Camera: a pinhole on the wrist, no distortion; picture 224 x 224 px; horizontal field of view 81.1 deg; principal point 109.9 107.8 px. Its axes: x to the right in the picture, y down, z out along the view. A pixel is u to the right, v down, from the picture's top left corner.
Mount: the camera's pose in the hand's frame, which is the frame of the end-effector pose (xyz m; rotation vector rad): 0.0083 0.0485 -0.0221 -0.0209 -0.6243 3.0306
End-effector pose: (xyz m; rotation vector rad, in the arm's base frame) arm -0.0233 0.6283 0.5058 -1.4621 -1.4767 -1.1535
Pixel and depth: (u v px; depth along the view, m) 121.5 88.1 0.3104
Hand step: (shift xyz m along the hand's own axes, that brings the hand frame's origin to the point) -0.0242 -0.0298 0.2814
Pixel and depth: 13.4 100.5 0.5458
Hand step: 0.3991 -0.1587 0.4928
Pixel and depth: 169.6 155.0 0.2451
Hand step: -0.1128 -0.1238 0.1677
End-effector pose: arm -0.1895 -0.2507 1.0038 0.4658 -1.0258 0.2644
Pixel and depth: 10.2 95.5 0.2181
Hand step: 0.1701 -0.0269 0.1869
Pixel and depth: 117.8 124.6 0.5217
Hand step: -0.0379 -0.2173 0.4305
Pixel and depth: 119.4 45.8 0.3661
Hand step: -0.0190 0.0644 0.3826
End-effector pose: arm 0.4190 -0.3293 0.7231 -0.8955 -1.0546 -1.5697
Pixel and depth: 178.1 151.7 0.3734
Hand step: -0.2000 -0.2042 0.2707
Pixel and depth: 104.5 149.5 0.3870
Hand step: 0.0101 -0.2181 0.2847
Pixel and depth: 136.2 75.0 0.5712
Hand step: -0.1131 -0.0400 0.5587
